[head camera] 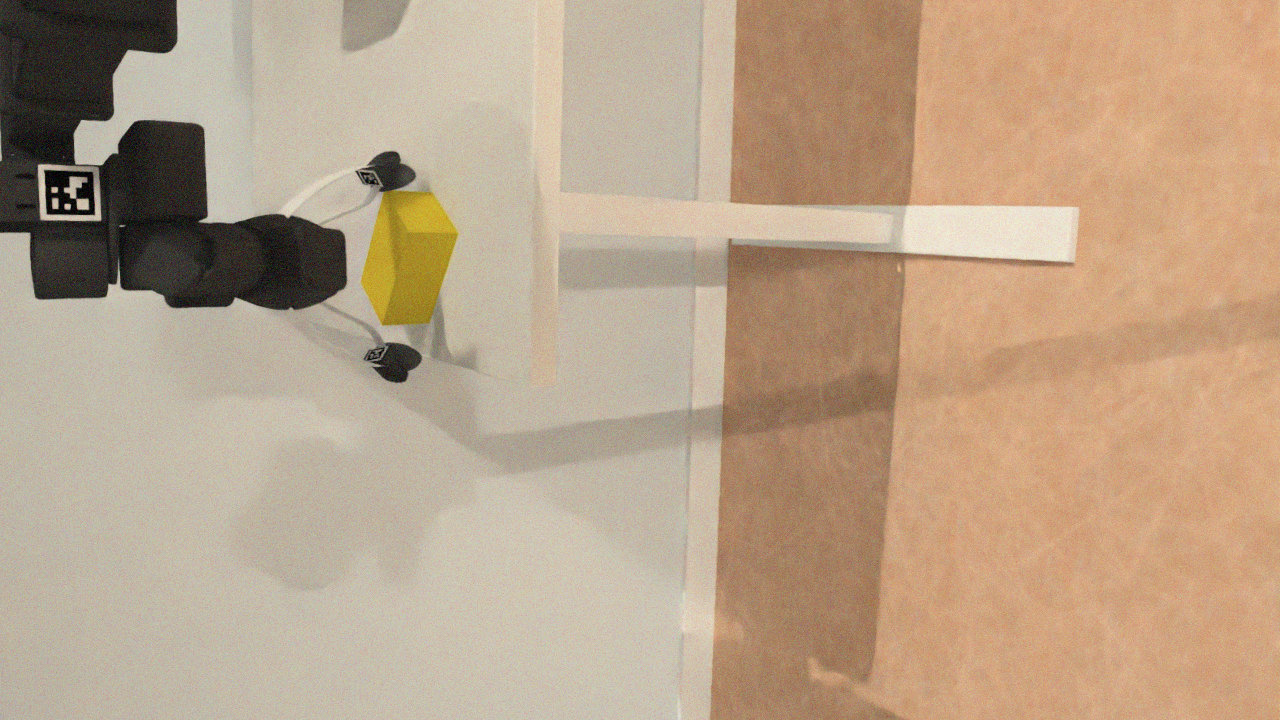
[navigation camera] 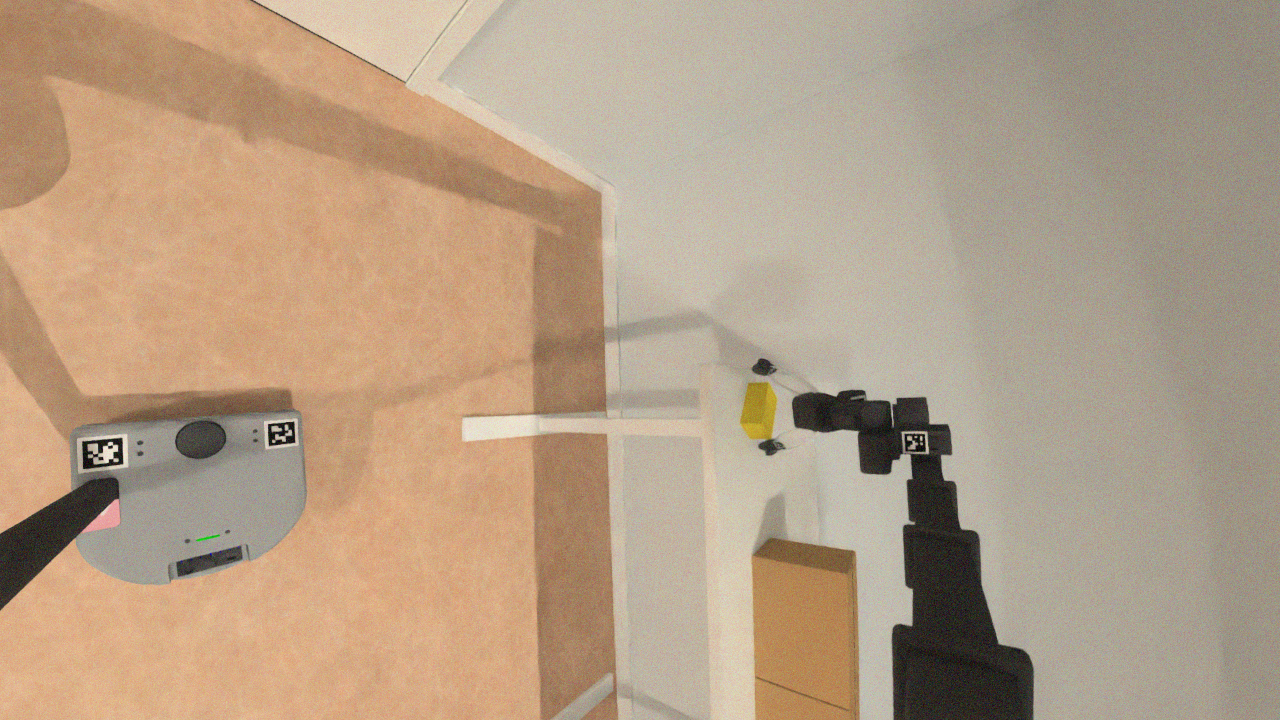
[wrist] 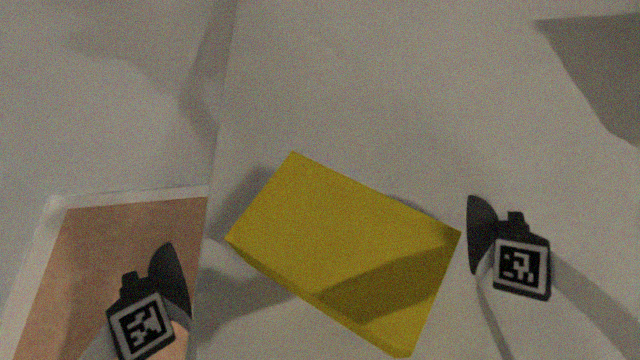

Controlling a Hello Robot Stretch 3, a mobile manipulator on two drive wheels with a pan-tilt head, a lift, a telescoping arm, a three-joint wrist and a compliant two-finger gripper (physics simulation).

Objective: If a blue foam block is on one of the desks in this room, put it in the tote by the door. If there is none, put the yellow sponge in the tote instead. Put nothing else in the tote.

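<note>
The yellow sponge [head camera: 408, 259] [navigation camera: 758, 410] [wrist: 340, 240] is a plain yellow block lying on a white desk [head camera: 546, 304] [navigation camera: 729, 644] near the desk's end. My gripper [head camera: 394, 266] [navigation camera: 767, 406] [wrist: 325, 246] is open, with one fingertip on each side of the sponge. In the wrist view the right fingertip is close to the sponge's right corner and the left fingertip is farther off, with a gap. The sponge sits slightly turned between the fingers. No blue foam block and no tote show in these views.
An orange-brown box [navigation camera: 803, 617] stands on the same desk, beside the arm. The desk's white leg foot [head camera: 993, 233] [navigation camera: 499, 428] reaches over the brown floor. My grey base [navigation camera: 192, 501] is on the floor at the left. A pale cabinet or door [navigation camera: 366, 26] stands at the top of the navigation view.
</note>
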